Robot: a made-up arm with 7 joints. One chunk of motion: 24 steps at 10 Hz.
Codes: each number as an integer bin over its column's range. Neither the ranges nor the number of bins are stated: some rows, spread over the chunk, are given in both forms.
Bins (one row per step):
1: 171 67 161 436 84 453 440
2: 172 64 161 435 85 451 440
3: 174 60 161 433 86 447 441
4: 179 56 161 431 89 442 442
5: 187 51 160 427 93 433 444
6: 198 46 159 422 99 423 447
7: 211 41 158 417 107 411 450
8: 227 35 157 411 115 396 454
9: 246 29 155 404 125 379 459
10: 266 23 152 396 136 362 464
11: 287 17 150 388 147 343 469
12: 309 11 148 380 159 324 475
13: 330 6 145 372 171 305 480
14: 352 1 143 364 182 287 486
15: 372 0 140 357 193 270 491
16: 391 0 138 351 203 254 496
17: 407 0 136 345 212 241 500
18: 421 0 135 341 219 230 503
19: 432 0 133 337 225 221 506
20: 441 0 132 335 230 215 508
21: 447 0 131 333 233 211 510
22: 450 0 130 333 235 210 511
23: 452 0 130 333 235 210 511
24: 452 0 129 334 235 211 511
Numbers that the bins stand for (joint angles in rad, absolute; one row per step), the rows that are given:
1: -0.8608 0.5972 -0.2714 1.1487 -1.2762 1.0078 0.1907
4: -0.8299 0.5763 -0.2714 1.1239 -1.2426 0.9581 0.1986
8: -0.6449 0.5364 -0.2862 1.0249 -1.0681 0.7501 0.2458
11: -0.4136 0.5023 -0.3123 0.9110 -0.8533 0.5105 0.3048
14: -0.1630 0.4719 -0.3383 0.7922 -0.6184 0.2574 0.3717
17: 0.0491 0.4700 -0.3643 0.6981 -0.4170 0.0495 0.4267
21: 0.2033 0.4700 -0.3829 0.6387 -0.2760 -0.0862 0.4661
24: 0.2225 0.4700 -0.3904 0.6437 -0.2626 -0.0862 0.4700
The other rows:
2: -0.8569 0.5915 -0.2714 1.1437 -1.2695 0.9988 0.1907
3: -0.8492 0.5839 -0.2714 1.1338 -1.2627 0.9807 0.1947
5: -0.7991 0.5668 -0.2751 1.1041 -1.2158 0.9174 0.2065
6: -0.7567 0.5573 -0.2788 1.0794 -1.1755 0.8722 0.2183
7: -0.7066 0.5478 -0.2825 1.0546 -1.1218 0.8179 0.2301
9: -0.5716 0.5250 -0.2937 0.9902 -1.0010 0.6733 0.2655
10: -0.4945 0.5137 -0.3048 0.9506 -0.9271 0.5964 0.2851
12: -0.3287 0.4909 -0.3197 0.8714 -0.7727 0.4247 0.3284
13: -0.2478 0.4814 -0.3309 0.8318 -0.6922 0.3388 0.3481
15: -0.0859 0.4700 -0.3495 0.7575 -0.5445 0.1805 0.3913
16: -0.0126 0.4700 -0.3569 0.7278 -0.4774 0.1082 0.4110
18: 0.1030 0.4700 -0.3680 0.6783 -0.3700 -0.0003 0.4385
19: 0.1454 0.4700 -0.3755 0.6585 -0.3297 -0.0410 0.4503
20: 0.1801 0.4700 -0.3792 0.6486 -0.2962 -0.0681 0.4582
22: 0.2148 0.4700 -0.3866 0.6387 -0.2626 -0.0907 0.4700
23: 0.2225 0.4700 -0.3866 0.6387 -0.2626 -0.0907 0.4700

